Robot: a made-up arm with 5 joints.
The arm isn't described. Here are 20 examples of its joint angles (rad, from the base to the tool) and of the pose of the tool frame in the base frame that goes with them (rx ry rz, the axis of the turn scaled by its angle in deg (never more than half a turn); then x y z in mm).
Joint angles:
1: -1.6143 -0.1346 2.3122 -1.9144 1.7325
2: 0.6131 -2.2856 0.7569 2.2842 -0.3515
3: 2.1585 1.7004 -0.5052 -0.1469 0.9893
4: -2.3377 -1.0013 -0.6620 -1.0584 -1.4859
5: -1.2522 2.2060 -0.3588 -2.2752 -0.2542
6: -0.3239 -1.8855 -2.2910 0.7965 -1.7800
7: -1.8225 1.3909 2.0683 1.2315 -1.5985
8: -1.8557 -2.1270 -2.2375 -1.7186 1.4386
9: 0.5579 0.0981 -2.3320 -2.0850 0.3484
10: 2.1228 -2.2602 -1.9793 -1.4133 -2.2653
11: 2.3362 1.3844 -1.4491 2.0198 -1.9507
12: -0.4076 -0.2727 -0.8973 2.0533 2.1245
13: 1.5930 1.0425 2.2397 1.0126 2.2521
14: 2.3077 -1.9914 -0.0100 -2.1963 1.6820
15: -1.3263 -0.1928 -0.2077 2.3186 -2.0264
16: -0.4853 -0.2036 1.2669 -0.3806 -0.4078
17: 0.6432 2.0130 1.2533 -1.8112 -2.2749
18: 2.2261 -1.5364 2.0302 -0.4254 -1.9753
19: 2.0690 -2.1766 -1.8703 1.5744 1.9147
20: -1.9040 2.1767 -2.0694 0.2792 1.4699
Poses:
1: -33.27 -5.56 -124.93 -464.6 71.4 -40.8
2: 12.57 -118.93 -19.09 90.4 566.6 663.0
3: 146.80 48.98 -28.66 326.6 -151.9 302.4
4: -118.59 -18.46 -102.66 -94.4 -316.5 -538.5
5: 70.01 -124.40 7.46 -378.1 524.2 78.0
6: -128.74 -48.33 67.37 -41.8 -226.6 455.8
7: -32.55 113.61 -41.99 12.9 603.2 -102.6
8: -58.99 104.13 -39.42 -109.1 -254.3 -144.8
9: 81.46 93.38 -102.79 52.3 224.7 26.3
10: 1.67 49.96 -46.17 -220.0 45.3 511.8
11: 24.26 57.58 -3.39 -404.3 -304.9 689.1
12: 38.22 -134.12 -63.95 -114.1 -75.1 26.8
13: -15.88 34.02 11.00 43.3 -559.9 379.7
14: -30.24 41.77 -36.90 51.8 -651.5 134.5
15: 96.61 139.77 -51.10 193.9 -135.8 173.6
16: 14.35 -58.62 18.33 -185.1 800.7 162.0
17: -115.09 8.39 122.17 94.9 134.8 964.2
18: -117.46 -8.35 -36.86 -431.9 -360.5 -70.6
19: -147.20 28.24 85.42 340.8 -81.4 75.3
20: 7.85 -15.50 9.30 393.5 -0.3 -287.0
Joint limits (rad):
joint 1: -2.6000..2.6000
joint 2: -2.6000..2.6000
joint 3: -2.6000..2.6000
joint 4: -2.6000..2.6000
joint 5: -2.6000..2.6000
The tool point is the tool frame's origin. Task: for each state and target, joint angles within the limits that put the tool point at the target. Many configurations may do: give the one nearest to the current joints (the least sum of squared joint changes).
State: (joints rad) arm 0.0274 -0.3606 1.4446 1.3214 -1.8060
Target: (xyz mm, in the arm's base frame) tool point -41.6 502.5 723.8
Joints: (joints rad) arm -0.2514 -0.4904 2.3423 1.1049 -2.1010
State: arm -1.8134 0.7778 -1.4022 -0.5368 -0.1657
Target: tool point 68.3 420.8 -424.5
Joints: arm -0.9272 0.3973 -1.5160 -0.2800 -0.0329
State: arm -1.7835 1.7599 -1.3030 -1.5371 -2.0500
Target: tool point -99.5 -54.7 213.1
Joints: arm -1.7371 1.8757 -1.4373 -1.6615 -2.0934
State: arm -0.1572 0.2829 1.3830 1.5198 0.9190
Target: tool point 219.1 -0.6 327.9
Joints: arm -0.0811 0.4222 1.2262 1.6540 0.9058
